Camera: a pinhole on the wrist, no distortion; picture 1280 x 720 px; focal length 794.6 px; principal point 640.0 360.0 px. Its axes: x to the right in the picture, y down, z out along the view. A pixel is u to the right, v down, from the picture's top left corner.
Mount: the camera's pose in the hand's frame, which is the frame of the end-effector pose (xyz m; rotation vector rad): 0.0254 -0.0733 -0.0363 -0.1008 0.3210 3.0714
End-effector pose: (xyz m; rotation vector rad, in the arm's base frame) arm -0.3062 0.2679 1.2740 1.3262 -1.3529 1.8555
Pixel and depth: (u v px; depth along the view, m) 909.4 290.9 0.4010
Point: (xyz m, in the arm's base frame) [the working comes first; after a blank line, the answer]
In the camera's frame: 0.1360 -0.0349 0.4010

-0.1509 -0.0390 1.1468
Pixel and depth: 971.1 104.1 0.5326
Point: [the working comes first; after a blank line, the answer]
In the camera's frame: 0.2219 -0.1715 0.5326

-0.2095 -0.1765 1.0017
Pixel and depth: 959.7 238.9 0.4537
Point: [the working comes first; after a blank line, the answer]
In the camera's frame: 0.1825 -0.0691 0.4537

-0.1517 -0.0875 1.0853
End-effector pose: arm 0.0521 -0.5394 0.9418 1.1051 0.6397 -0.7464
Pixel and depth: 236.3 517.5 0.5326
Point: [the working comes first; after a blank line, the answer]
In the camera's frame: -0.2706 0.1056 0.5326

0.1905 -1.1075 0.8698
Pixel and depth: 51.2 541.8 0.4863
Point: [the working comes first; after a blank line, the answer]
In the camera's frame: -0.3603 0.1113 0.4863

0.2269 -1.0962 0.7761
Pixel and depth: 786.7 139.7 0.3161
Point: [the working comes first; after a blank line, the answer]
In the camera's frame: 0.0584 -0.0876 0.3161

0.1106 -0.7444 1.1026
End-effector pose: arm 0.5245 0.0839 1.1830 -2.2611 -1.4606 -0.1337
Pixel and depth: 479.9 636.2 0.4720
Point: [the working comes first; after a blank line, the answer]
In the camera's frame: -0.0951 0.1641 0.4720

0.3649 0.3936 0.8352
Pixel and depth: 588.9 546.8 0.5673
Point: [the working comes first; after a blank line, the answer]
In the camera's frame: -0.0365 0.1334 0.5673

0.3713 0.3572 0.7253
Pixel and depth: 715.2 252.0 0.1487
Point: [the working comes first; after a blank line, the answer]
In the camera's frame: 0.0141 -0.0202 0.1487

0.4906 0.1375 1.0979
